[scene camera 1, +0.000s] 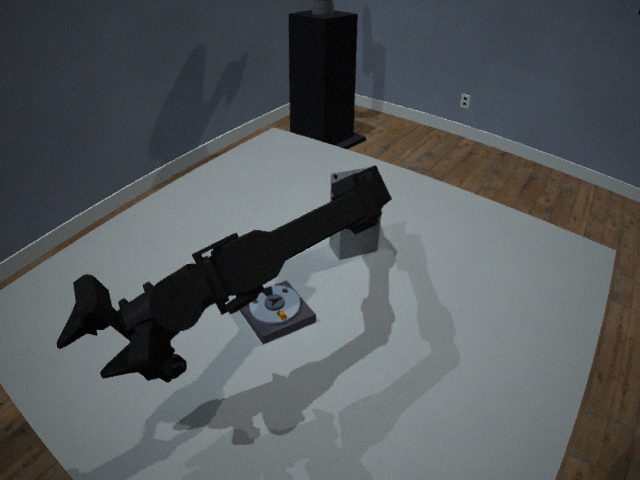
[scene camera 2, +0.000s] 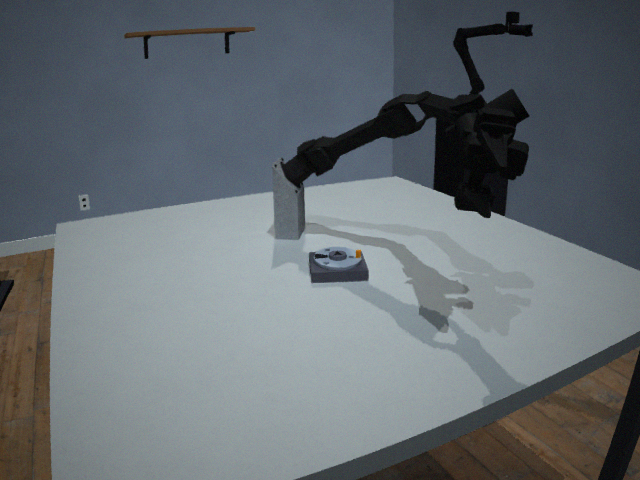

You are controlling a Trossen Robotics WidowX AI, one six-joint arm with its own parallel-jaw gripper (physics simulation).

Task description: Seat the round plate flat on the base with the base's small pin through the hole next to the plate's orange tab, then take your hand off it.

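Places are measured from the arm's base along level axes (x ahead, y right, z down), in millimetres.
Pixels of known places: gripper, fingertip midpoint: [scene camera 1: 80,361] [scene camera 2: 495,193]; arm's base, link origin: [scene camera 2: 289,175].
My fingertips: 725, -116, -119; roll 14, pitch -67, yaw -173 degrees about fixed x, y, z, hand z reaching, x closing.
Note:
Ahead of a thing's pixels: the offset from my fingertips to its top centre, as dx, dy, dz. Level surfaces: height alone.
The round pale plate {-427, +92, +230} [scene camera 1: 292,302] [scene camera 2: 341,264] lies on top of the dark square base {-428, +91, +238} [scene camera 1: 289,329] [scene camera 2: 338,275] and looks about level. Its orange tab {-410, +49, +230} [scene camera 1: 282,314] [scene camera 2: 358,253] stands up near the rim, toward the front in scene camera 1 and at the right in scene camera 2. A dark hub shows at its centre. The small pin and the hole by the tab are too small to make out, so I cannot tell whether they meet. My gripper [scene camera 1: 81,360] [scene camera 2: 494,190] is open and empty, high above the table and well apart from the plate. My arm hides the plate's far left edge in scene camera 1.
My arm's grey mount [scene camera 1: 356,245] [scene camera 2: 287,214] stands behind the base on the white table {dz +280} [scene camera 1: 465,310] [scene camera 2: 180,335]. A tall black pedestal [scene camera 1: 323,77] stands beyond the table. A wooden shelf [scene camera 2: 189,32] hangs on the wall. Arm shadows cross the table.

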